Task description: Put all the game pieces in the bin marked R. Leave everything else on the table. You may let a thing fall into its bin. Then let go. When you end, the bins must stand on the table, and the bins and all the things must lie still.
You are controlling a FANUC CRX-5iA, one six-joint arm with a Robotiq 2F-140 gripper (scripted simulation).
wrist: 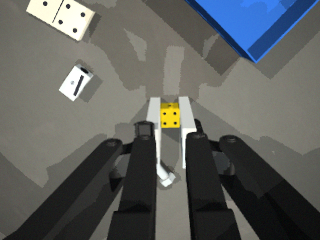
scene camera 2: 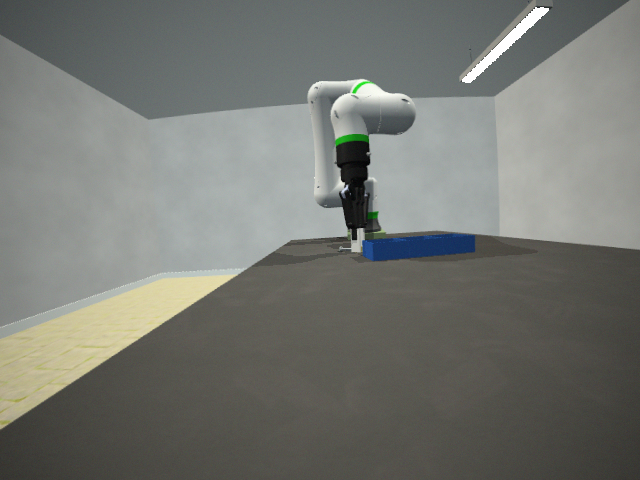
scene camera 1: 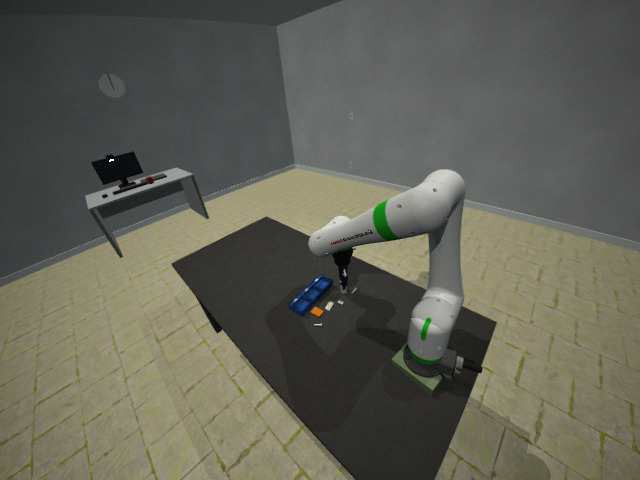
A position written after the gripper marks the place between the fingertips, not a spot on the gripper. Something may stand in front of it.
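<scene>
A blue bin (scene camera 2: pixel 418 246) is visible in the scene, and scene camera 1 shows the bin too (scene camera 1: pixel 320 285). The gripper (scene camera 2: pixel 358 251) can be seen as well, and it also appears in the wrist view (wrist: pixel 169 112).
</scene>
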